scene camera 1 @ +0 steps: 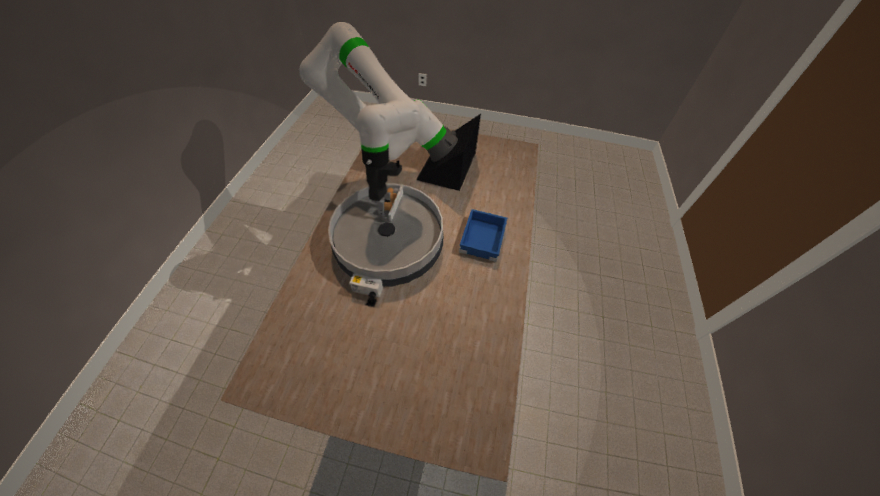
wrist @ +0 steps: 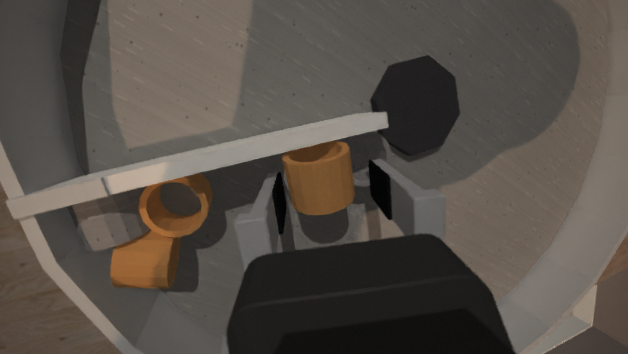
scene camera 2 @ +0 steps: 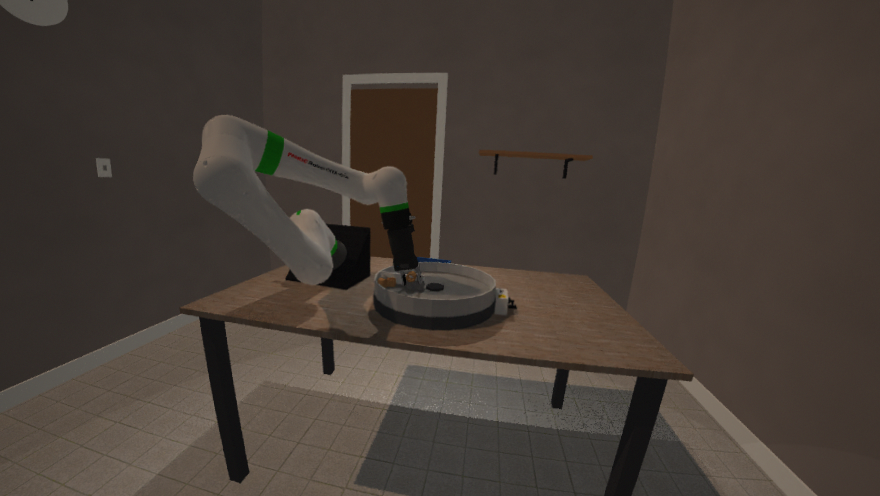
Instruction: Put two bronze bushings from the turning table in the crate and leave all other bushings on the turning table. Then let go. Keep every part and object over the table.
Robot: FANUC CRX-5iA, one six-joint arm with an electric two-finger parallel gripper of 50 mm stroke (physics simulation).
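Observation:
There's a round grey turning table in the pictures, and the gripper is there as well. You can see the gripper in the wrist view too.

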